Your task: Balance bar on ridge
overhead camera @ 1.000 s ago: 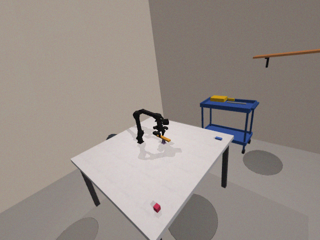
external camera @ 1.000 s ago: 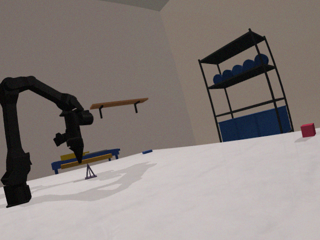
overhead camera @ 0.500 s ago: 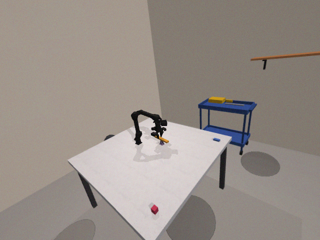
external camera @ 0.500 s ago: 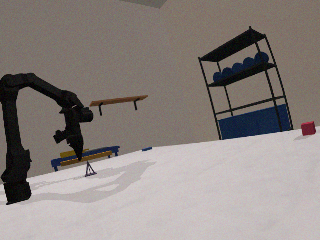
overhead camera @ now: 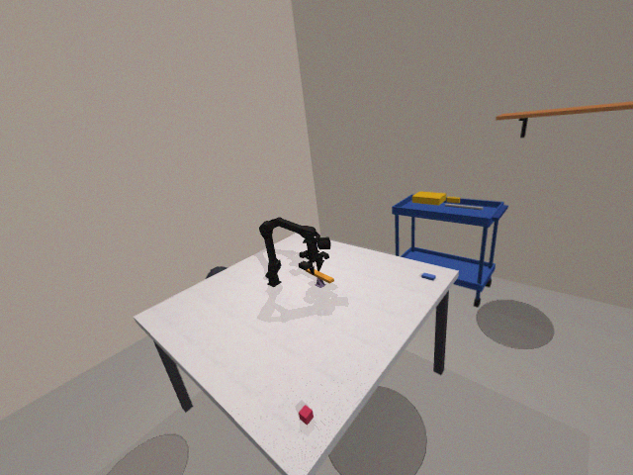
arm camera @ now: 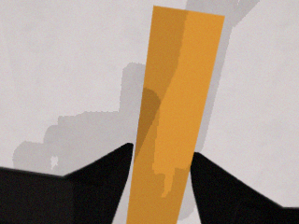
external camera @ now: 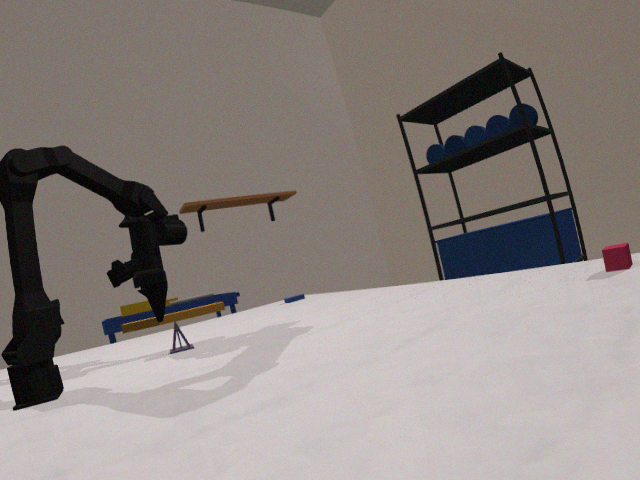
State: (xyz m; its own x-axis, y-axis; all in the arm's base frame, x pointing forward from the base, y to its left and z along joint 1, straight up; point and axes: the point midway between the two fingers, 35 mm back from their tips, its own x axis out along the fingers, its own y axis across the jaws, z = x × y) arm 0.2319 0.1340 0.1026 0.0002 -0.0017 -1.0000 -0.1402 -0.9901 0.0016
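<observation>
My gripper tip is 3 cm short of the orange bar. Also, from my gripper tip: blue block (51 cm ahead, 37 cm to the left, 6 cm below); then red cube (63 cm to the right, 51 cm ahead, 5 cm below).
</observation>
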